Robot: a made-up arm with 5 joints.
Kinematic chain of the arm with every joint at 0, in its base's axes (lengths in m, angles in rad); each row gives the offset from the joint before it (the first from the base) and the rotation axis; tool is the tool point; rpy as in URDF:
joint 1: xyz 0.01 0 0.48 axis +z
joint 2: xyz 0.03 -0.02 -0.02 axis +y
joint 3: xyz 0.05 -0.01 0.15 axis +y
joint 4: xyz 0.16 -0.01 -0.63 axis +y
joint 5: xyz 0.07 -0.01 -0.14 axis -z
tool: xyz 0 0 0.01 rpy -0.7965 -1.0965 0.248
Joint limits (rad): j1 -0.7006..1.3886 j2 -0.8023..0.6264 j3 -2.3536..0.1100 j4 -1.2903..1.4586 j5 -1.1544..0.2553
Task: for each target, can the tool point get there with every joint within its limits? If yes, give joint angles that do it. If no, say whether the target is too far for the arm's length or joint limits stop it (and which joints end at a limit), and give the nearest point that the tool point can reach.
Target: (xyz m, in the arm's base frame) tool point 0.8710 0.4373 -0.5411
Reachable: no: too far | nearest point 0.5744 0.2867 -0.0903 | short by 0.560 m
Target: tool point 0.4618 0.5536 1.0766
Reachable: yes | joints 0.9563 -0.1148 -1.8201 0.2196 -0.1958
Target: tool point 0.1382 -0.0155 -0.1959
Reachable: yes | joints 0.2768 0.4639 -0.3112 0.9549 -0.8575
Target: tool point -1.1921 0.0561 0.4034
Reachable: no: too far | nearest point -0.2865 0.0138 -0.0028 | short by 0.993 m
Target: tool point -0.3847 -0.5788 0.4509
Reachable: no: joint limits stop it (at a limit: joint 2, joint 3, joint 4) | nearest point -0.1572 -0.2452 -0.0028 | short by 0.607 m
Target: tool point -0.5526 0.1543 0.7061
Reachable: no: joint limits stop it (at a limit: joint 2, joint 3, joint 4) | nearest point -0.3366 0.0951 1.1945 | short by 0.537 m
